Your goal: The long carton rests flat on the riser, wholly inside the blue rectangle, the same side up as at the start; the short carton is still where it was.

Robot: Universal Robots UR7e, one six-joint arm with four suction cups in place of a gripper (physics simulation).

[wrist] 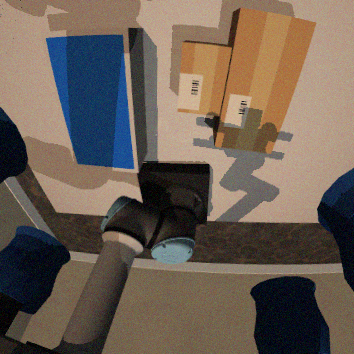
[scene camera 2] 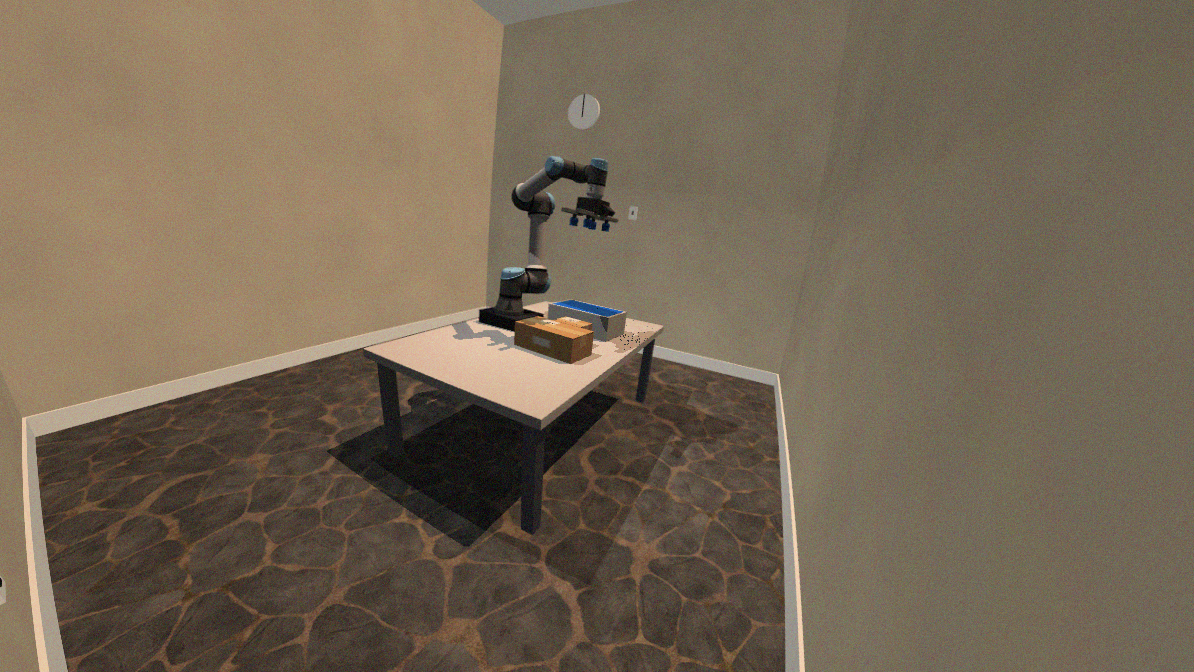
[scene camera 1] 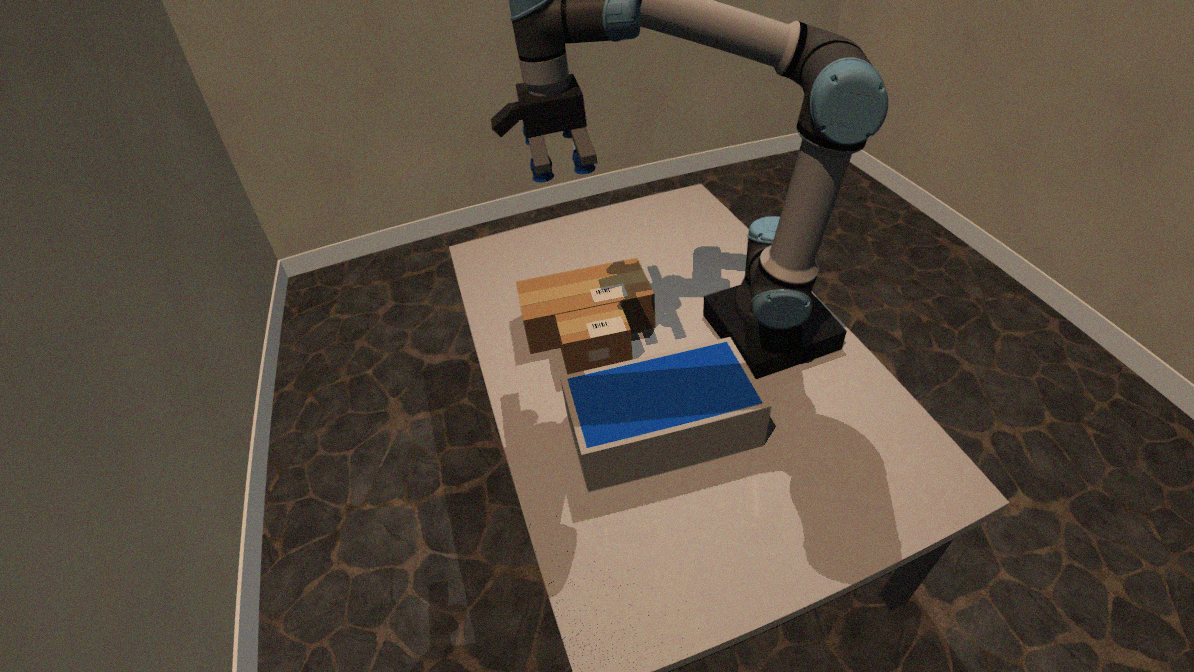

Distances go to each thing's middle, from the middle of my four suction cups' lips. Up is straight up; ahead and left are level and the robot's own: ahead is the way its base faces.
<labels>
My suction cup is now 30 mm past the short carton (scene camera 1: 599, 336), 20 mm to the left of it and 480 mm above it. From my suction cup the other things lie so: long carton (scene camera 1: 541, 298): 30 mm behind, 150 mm to the right, 480 mm below; riser (scene camera 1: 630, 420): 120 mm behind, 230 mm to the left, 470 mm below.
</labels>
